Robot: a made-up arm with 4 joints.
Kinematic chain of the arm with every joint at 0, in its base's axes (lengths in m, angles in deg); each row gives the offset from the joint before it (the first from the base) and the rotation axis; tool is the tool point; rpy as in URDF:
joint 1: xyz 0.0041 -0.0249 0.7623 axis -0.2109 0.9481 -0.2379
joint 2: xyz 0 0.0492 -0.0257 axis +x
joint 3: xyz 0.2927 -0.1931 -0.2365 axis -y
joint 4: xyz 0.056 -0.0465 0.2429 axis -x
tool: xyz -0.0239 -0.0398 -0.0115 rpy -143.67 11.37 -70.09
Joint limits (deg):
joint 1: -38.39..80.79
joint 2: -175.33..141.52
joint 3: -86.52..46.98
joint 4: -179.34..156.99
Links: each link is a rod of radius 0.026 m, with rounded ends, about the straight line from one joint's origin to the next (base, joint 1, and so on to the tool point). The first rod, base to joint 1, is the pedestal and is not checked.
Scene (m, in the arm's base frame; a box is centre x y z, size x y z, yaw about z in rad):
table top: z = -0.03
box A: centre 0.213 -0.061 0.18 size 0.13 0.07 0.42 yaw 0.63
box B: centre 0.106 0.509 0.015 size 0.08 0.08 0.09 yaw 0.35
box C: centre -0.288 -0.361 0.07 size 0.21 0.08 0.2 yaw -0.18
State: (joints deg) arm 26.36 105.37 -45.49 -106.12
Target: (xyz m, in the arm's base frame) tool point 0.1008 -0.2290 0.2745
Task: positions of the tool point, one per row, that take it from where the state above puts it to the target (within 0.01 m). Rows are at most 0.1 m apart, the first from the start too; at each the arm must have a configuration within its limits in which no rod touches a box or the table.
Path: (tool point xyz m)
1: 0.2915 0.1151 0.2916
2: 0.2235 0.1109 0.2373
3: 0.1513 0.1030 0.1960
4: 0.0766 0.0906 0.1669
5: 0.0383 0.0766 0.1655
6: 0.0102 0.0441 0.1668
7: -0.0038 -0.0029 0.1723
8: -0.0013 -0.0593 0.1839
9: 0.0180 -0.1195 0.2038
10: 0.0529 -0.1778 0.2336
11: 0.1008 -0.2290 0.2745

